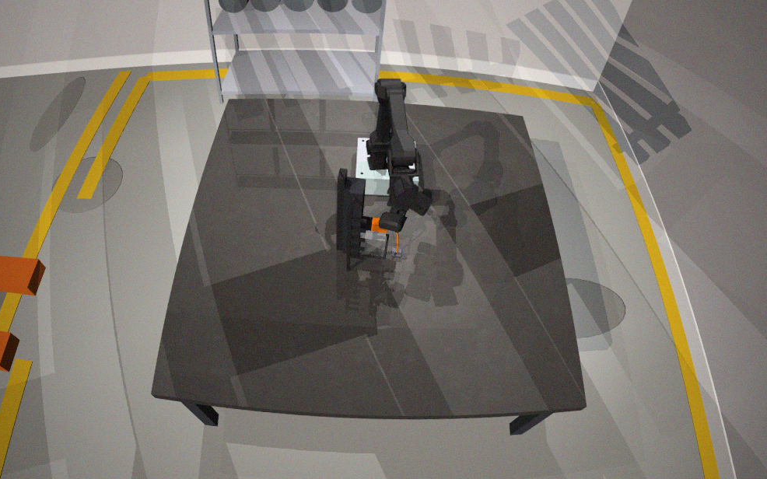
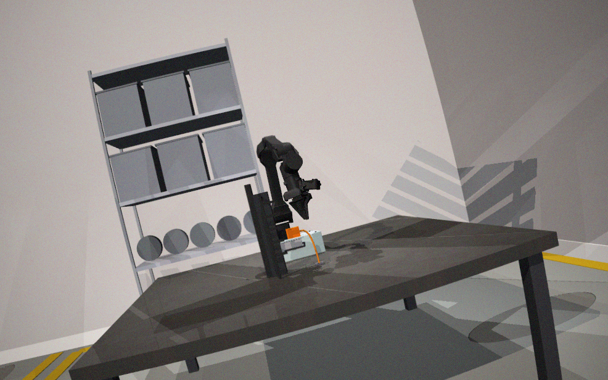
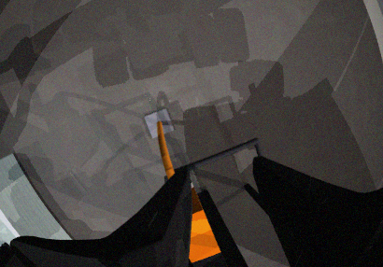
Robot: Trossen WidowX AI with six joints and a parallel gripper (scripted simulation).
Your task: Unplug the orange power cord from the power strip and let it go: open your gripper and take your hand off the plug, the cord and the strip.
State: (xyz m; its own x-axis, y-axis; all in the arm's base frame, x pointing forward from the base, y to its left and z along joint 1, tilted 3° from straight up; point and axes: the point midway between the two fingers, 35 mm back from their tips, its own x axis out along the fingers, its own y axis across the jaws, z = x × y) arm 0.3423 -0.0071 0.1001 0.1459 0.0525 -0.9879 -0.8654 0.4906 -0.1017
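The orange plug lies 5 cm behind my gripper tip, 6 cm to the right of it and 3 cm below it.
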